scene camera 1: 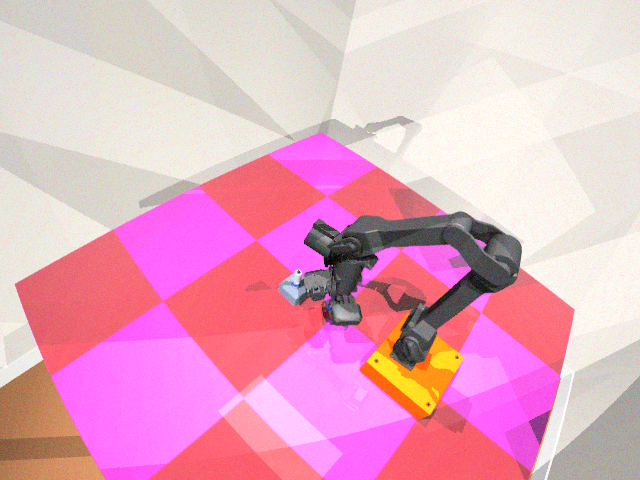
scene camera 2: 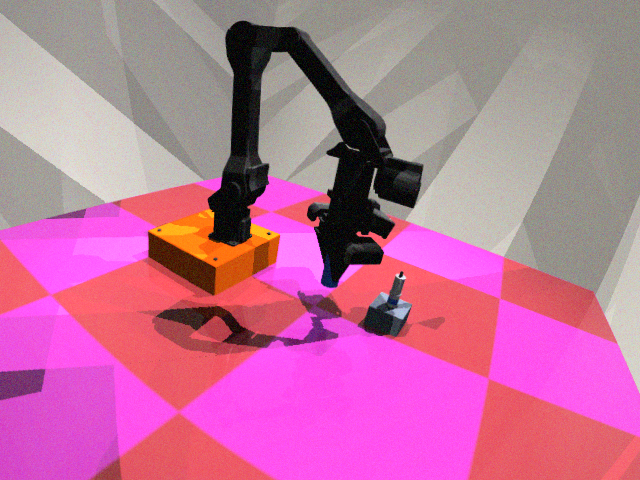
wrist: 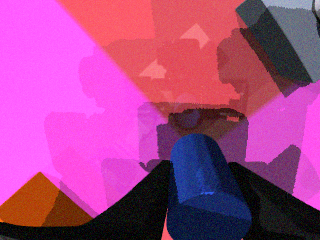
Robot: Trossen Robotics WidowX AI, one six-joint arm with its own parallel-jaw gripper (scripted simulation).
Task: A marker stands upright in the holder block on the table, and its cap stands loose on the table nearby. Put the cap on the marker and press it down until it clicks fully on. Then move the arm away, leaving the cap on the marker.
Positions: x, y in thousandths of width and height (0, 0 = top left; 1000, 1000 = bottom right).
Scene:
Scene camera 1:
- my gripper: 523, 634
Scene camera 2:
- my gripper: 518, 576
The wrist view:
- my gripper: 620, 702

